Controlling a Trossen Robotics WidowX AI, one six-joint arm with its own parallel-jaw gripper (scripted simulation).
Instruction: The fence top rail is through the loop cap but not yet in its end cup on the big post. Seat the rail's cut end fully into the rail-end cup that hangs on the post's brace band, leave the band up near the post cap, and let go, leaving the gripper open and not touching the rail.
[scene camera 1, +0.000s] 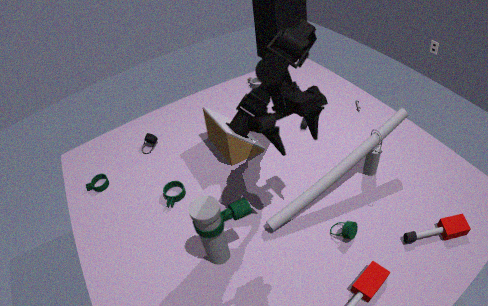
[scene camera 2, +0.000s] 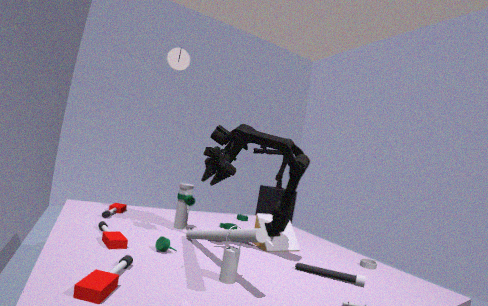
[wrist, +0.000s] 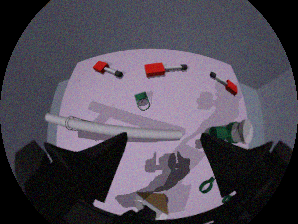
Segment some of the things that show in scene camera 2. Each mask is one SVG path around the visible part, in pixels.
My gripper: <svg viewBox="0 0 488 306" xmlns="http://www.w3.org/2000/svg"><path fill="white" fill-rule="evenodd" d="M227 147L224 149L220 149L218 146L214 148L206 147L203 155L209 158L205 160L206 169L201 179L202 182L214 175L210 182L210 185L213 186L231 177L231 175L234 176L236 168L231 162L236 160L236 154Z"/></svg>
A grey top rail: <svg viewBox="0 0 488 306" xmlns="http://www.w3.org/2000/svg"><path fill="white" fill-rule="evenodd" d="M229 229L188 230L186 237L188 239L226 241ZM268 233L263 228L230 229L227 241L230 239L231 241L262 243L267 240Z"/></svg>
